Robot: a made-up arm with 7 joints. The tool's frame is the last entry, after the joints. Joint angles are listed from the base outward. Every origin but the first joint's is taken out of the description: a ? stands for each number. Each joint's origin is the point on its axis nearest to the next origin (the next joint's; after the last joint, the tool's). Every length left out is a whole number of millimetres.
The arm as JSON. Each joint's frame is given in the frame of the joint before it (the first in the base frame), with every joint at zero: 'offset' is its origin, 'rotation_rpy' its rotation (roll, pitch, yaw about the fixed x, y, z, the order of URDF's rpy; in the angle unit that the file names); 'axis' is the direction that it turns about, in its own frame. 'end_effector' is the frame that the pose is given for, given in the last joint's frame.
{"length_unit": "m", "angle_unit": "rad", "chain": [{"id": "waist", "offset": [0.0, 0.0, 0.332], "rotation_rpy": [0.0, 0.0, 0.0], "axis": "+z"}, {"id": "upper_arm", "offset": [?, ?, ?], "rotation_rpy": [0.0, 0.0, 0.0], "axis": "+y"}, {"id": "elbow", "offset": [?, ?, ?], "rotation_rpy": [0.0, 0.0, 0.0], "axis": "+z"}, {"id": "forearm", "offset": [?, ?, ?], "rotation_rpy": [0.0, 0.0, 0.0], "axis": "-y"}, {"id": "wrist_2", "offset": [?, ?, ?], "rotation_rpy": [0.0, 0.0, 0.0], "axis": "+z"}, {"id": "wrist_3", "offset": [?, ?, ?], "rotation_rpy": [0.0, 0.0, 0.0], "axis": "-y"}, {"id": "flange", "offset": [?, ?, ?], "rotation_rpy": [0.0, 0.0, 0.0], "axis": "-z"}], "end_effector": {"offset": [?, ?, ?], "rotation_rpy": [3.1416, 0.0, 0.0]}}
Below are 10 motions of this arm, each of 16 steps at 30 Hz.
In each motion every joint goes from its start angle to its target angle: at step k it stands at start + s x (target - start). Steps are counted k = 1, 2, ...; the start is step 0. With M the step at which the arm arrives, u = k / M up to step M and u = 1 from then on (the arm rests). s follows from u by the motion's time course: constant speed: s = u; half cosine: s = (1 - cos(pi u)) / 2; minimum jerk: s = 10 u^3 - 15 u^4 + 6 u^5.
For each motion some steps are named. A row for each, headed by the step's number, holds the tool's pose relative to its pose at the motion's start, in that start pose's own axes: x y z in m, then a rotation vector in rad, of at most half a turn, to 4 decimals.
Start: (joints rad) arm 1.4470 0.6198 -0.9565 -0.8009 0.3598 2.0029 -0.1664
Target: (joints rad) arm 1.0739 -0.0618 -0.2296 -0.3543 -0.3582 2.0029 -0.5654
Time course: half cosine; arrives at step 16
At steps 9, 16:
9: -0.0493 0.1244 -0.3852 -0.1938 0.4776 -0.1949
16: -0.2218 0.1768 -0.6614 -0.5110 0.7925 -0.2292

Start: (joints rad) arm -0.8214 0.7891 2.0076 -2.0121 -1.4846 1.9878 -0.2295
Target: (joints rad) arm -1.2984 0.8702 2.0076 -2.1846 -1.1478 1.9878 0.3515
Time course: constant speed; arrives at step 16
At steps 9, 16:
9: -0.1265 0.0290 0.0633 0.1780 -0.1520 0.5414
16: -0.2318 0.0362 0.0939 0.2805 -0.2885 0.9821

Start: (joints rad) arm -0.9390 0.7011 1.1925 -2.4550 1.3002 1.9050 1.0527
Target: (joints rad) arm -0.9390 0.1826 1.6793 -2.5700 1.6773 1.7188 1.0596
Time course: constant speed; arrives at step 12
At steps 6, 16:
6: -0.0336 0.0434 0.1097 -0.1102 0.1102 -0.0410
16: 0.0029 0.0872 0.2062 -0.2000 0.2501 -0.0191

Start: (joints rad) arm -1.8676 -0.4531 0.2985 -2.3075 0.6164 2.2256 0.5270
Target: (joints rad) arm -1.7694 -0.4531 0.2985 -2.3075 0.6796 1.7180 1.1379
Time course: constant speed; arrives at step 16
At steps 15, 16:
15: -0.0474 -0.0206 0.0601 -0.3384 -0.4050 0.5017
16: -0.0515 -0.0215 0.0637 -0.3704 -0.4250 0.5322

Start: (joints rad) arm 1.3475 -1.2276 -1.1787 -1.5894 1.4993 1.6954 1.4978
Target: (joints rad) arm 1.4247 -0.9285 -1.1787 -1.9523 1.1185 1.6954 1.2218
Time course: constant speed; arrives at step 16
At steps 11, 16:
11: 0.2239 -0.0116 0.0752 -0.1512 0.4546 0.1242
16: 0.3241 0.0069 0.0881 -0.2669 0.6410 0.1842

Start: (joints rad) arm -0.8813 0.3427 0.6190 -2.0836 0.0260 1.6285 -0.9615
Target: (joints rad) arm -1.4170 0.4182 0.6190 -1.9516 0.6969 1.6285 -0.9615
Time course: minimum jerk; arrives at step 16
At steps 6, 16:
6: -0.0894 0.0460 -0.0241 0.1175 0.2735 0.1072
16: -0.3579 0.1196 -0.0333 0.3408 1.0345 0.3445

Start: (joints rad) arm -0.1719 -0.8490 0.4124 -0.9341 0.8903 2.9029 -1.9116
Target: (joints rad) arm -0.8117 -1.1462 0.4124 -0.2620 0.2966 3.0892 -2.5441
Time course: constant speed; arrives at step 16
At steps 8, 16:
8: 0.2836 0.0126 -0.0960 -0.3656 0.0113 -0.9988
16: 0.5342 -0.1795 -0.2090 -0.8280 0.0508 -1.9007

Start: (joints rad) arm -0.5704 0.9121 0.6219 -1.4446 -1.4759 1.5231 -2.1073
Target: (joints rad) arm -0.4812 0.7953 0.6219 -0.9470 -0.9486 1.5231 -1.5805
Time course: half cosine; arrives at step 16
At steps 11, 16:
11: -0.1289 -0.2075 -0.1066 -0.3052 0.2664 0.7787
16: -0.1470 -0.2768 -0.1383 -0.4119 0.3588 0.9789

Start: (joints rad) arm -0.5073 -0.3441 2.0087 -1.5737 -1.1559 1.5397 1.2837
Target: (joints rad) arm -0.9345 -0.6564 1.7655 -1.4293 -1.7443 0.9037 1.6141
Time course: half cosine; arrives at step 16
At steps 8, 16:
8: 0.0417 -0.0007 0.1988 -0.7060 0.2724 0.2541
16: 0.0811 0.0600 0.3527 -1.3335 0.7135 0.4849

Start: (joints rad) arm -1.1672 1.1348 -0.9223 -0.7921 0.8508 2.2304 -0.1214
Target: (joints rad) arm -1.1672 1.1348 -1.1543 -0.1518 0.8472 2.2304 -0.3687
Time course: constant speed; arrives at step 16
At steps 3, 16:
3: 0.0205 -0.0374 -0.0566 0.0027 0.1025 -0.1227
16: -0.0017 -0.2235 -0.2878 -0.0437 0.5124 -0.6949

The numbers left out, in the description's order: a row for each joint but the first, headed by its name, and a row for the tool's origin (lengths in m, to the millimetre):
upper_arm: 0.0 0.0 0.0
elbow: 0.0 0.0 0.316
forearm: 0.112 0.0 0.0
wrist_2: -0.1 0.0 0.466
wrist_3: 0.0 0.0 0.0
flange: 0.097 0.0 0.0
tool: 0.0 0.0 0.0

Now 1 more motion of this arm.
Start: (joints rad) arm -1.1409 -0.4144 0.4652 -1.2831 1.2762 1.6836 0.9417
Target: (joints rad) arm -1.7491 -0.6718 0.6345 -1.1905 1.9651 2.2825 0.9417
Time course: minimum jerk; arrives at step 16
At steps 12, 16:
12: -0.0882 0.0022 -0.0407 0.7135 0.2471 -0.0587
16: -0.0911 0.0056 -0.0343 0.7836 0.2703 -0.0582

